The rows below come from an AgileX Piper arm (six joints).
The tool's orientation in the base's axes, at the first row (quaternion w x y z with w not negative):
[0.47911, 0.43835, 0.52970, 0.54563]
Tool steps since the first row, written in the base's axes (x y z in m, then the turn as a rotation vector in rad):
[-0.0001, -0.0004, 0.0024, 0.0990, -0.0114, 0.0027]
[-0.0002, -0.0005, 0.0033, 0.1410, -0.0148, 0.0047]
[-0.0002, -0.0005, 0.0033, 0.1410, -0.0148, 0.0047]
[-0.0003, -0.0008, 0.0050, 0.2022, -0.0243, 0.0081]
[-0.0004, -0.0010, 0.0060, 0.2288, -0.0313, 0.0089]
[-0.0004, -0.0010, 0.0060, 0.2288, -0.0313, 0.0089]
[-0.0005, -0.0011, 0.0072, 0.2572, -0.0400, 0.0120]
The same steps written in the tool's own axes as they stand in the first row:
[-0.0004, 0.0024, 0.0000, -0.0268, -0.0033, 0.0960]
[-0.0006, 0.0033, -0.0001, -0.0368, -0.0038, 0.1369]
[-0.0006, 0.0033, -0.0001, -0.0368, -0.0038, 0.1369]
[-0.0009, 0.0050, -0.0001, -0.0559, -0.0042, 0.1960]
[-0.0011, 0.0060, -0.0002, -0.0670, -0.0051, 0.2211]
[-0.0011, 0.0060, -0.0002, -0.0670, -0.0051, 0.2211]
[-0.0012, 0.0072, -0.0003, -0.0801, -0.0039, 0.2479]

